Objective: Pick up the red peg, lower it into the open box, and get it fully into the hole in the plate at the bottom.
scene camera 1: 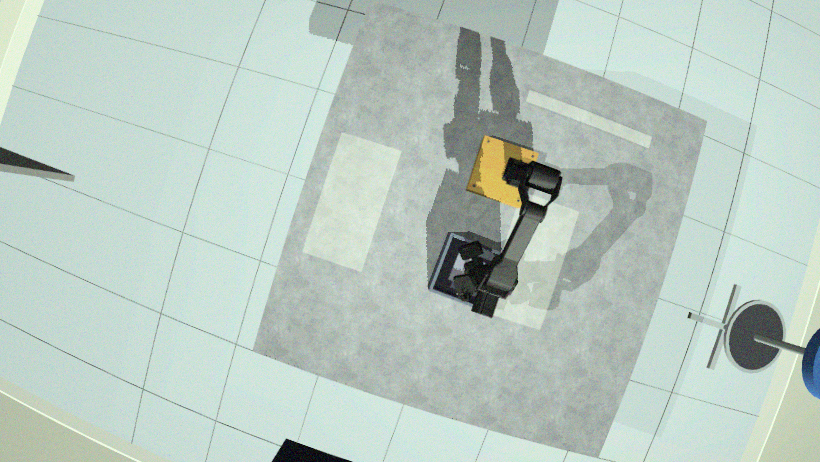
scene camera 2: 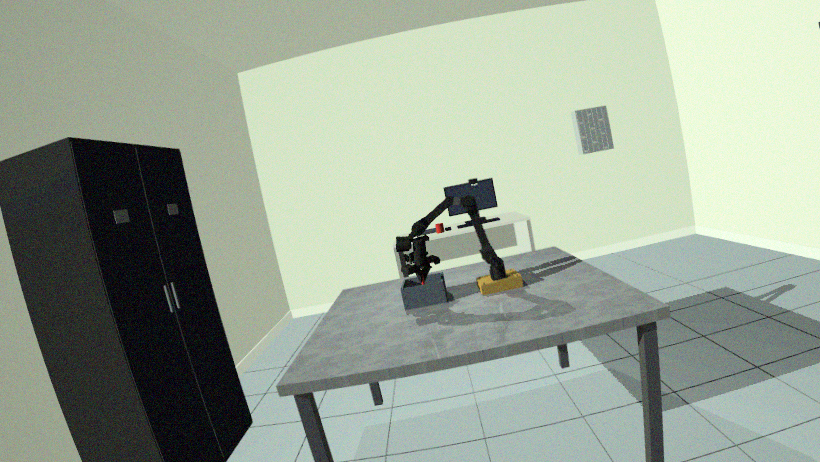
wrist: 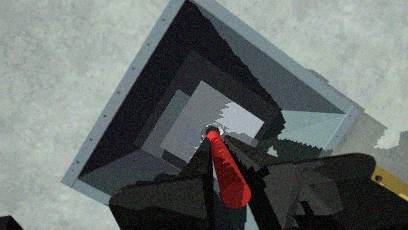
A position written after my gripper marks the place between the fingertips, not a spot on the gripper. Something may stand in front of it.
Note:
In view: my gripper (scene camera 1: pixel 468 273), a red peg (wrist: pixel 235 193) and a light grey plate (wrist: pixel 207 107).
My gripper is seen too in the wrist view (wrist: pixel 216 141). Scene camera 1 does not show the red peg, which is hidden by my gripper. Scene camera 2 does not show the light grey plate, which is hidden by a grey box.

